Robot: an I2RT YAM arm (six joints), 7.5 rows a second.
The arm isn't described. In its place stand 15 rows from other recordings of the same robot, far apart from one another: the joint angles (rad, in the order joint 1, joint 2, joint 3, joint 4, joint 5, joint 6), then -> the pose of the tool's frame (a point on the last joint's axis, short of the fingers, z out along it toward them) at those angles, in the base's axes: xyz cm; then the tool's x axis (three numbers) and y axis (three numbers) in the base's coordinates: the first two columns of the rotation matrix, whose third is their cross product.
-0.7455 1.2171 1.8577 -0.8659 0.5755 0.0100 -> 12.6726 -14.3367 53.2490 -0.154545 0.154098 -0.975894 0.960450 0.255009 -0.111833
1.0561 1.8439 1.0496 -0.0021 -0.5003 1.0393 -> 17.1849 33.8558 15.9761 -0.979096 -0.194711 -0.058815 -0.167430 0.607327 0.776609
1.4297 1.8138 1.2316 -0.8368 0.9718 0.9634 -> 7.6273 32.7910 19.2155 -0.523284 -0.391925 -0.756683 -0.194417 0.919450 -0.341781
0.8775 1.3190 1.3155 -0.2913 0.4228 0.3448 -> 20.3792 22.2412 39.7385 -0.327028 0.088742 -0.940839 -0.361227 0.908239 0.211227
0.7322 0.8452 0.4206 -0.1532 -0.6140 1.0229 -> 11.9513 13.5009 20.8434 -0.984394 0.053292 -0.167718 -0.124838 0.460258 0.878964
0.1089 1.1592 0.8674 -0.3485 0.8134 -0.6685 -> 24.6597 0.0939 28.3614 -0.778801 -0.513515 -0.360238 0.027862 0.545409 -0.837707
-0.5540 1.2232 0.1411 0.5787 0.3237 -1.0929 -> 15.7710 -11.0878 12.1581 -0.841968 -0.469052 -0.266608 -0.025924 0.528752 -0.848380
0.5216 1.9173 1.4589 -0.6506 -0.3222 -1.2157 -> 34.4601 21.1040 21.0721 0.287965 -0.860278 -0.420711 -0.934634 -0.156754 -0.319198
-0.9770 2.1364 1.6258 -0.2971 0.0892 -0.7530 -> 26.6055 -39.9783 18.9898 -0.883115 0.090853 -0.460276 0.350961 0.778993 -0.519612
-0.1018 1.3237 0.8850 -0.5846 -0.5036 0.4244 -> 25.7878 -0.9073 22.9929 -0.840310 0.448370 -0.304702 0.203139 0.781553 0.589838
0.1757 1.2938 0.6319 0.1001 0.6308 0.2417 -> 26.4491 2.5631 20.9452 -0.425418 0.120789 -0.896900 0.465656 0.879011 -0.102491
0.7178 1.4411 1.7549 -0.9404 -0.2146 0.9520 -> 21.2318 19.5458 44.4189 -0.885538 0.283368 -0.368138 -0.088336 0.675268 0.732264
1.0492 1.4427 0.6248 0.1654 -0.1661 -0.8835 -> 13.6539 24.9404 17.1336 0.519610 -0.625794 -0.581710 -0.817890 -0.167408 -0.550481
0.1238 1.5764 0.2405 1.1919 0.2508 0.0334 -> 24.3438 2.1390 13.7622 -0.138181 0.015404 -0.990287 0.128796 0.991668 -0.002546
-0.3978 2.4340 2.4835 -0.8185 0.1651 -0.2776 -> 49.6271 -21.4880 28.1271 -0.751130 0.022409 -0.659774 0.296511 0.904392 -0.306850
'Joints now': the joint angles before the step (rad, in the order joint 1, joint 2, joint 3, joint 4, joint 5, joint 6). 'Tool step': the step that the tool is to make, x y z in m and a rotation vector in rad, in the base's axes. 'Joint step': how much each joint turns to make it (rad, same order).
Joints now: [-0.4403, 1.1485, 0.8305, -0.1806, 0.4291, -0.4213]
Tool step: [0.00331, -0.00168, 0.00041, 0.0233, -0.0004, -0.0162]
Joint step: [0.0001, 0.0201, 0.0212, -0.0228, 0.0038, 0.0291]
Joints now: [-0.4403, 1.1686, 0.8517, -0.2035, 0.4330, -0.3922]
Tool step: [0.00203, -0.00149, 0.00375, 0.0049, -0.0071, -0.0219]
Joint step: [0.0000, 0.0110, 0.0224, -0.0153, 0.0153, 0.0192]
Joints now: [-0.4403, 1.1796, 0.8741, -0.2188, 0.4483, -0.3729]
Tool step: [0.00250, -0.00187, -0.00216, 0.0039, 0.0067, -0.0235]
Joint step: [0.0000, 0.0174, 0.0064, -0.0029, 0.0200, 0.0139]
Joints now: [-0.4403, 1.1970, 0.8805, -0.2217, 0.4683, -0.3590]
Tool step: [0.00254, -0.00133, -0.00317, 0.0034, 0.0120, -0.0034]
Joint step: [0.0000, 0.0158, 0.0015, 0.0019, 0.0040, 0.0000]
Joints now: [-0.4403, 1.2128, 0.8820, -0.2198, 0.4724, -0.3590]
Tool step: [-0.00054, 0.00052, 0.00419, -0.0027, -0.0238, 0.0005]
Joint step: [0.0004, -0.0085, 0.0045, 0.0064, -0.0040, 0.0074]
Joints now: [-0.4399, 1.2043, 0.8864, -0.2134, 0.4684, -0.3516]
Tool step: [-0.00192, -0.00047, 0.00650, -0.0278, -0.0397, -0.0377]
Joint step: [-0.0003, -0.0139, 0.0007, 0.0273, 0.0366, 0.0125]
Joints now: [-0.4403, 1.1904, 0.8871, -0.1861, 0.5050, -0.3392]
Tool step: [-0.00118, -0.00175, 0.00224, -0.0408, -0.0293, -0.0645]
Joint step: [0.0000, -0.0039, -0.0104, 0.0459, 0.0686, 0.0087]
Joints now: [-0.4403, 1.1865, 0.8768, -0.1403, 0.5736, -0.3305]
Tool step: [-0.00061, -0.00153, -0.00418, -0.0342, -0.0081, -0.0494]
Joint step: [0.0000, 0.0027, -0.0261, 0.0534, 0.0564, -0.0048]
